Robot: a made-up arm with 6 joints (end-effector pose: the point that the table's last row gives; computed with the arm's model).
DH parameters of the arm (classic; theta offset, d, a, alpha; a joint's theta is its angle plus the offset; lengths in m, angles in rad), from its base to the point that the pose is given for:
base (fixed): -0.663 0 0.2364 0
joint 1: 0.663 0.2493 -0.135 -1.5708
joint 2: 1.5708 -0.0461 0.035 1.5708
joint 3: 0 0.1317 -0.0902 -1.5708
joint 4: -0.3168 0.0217 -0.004 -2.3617
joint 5: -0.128 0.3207 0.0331 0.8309
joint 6: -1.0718 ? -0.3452 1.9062
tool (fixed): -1.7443 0.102 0 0
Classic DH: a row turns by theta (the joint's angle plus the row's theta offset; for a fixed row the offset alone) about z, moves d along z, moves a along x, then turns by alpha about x.
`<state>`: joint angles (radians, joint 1 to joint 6).
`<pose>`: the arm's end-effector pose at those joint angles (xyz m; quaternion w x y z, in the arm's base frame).
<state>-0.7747 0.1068 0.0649 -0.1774 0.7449 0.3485</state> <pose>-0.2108 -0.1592 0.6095 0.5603 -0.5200 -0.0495 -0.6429</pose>
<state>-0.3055 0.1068 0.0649 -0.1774 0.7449 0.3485</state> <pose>-0.1617 -0.3373 0.6095 0.6944 -0.4942 -0.1691 -0.4950</pose>
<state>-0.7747 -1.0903 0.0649 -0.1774 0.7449 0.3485</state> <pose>-0.3873 0.0135 0.2511 0.2380 -0.3915 -0.5199 -0.7209</pose>
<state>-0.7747 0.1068 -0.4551 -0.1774 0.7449 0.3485</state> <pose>-0.0517 -0.0073 0.6791 0.4729 -0.7184 -0.0794 -0.5039</pose>
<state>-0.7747 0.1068 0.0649 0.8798 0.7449 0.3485</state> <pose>0.0917 -0.4657 0.6784 0.7067 -0.4784 0.3684 -0.3687</pose>
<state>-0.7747 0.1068 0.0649 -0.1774 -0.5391 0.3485</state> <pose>-0.1104 -0.5700 0.3457 0.8651 -0.1011 0.2402 -0.4286</pose>
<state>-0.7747 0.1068 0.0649 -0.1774 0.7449 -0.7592</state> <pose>-0.3082 -0.4921 0.4618 0.8464 -0.1216 -0.2186 -0.4701</pose>
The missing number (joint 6, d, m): -0.2287
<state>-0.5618 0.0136 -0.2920 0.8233 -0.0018 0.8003</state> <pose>0.2594 -0.4137 0.5888 0.5978 -0.5771 0.5110 -0.2201</pose>
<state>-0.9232 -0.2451 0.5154 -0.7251 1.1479 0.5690</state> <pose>-0.1684 0.1495 0.1872 0.0338 -0.3444 -0.2608 -0.9012</pose>
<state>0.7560 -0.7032 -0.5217 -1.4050 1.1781 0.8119</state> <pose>0.1694 -0.2907 -0.0268 0.0803 0.3041 -0.6401 -0.7009</pose>
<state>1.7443 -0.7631 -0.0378 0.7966 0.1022 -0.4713</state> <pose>0.7931 -0.1283 0.4653 0.7302 -0.0358 0.0106 0.6822</pose>
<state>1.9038 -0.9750 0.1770 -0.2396 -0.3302 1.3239</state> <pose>0.4955 -0.3564 0.5087 0.7971 0.0541 -0.5408 0.2629</pose>
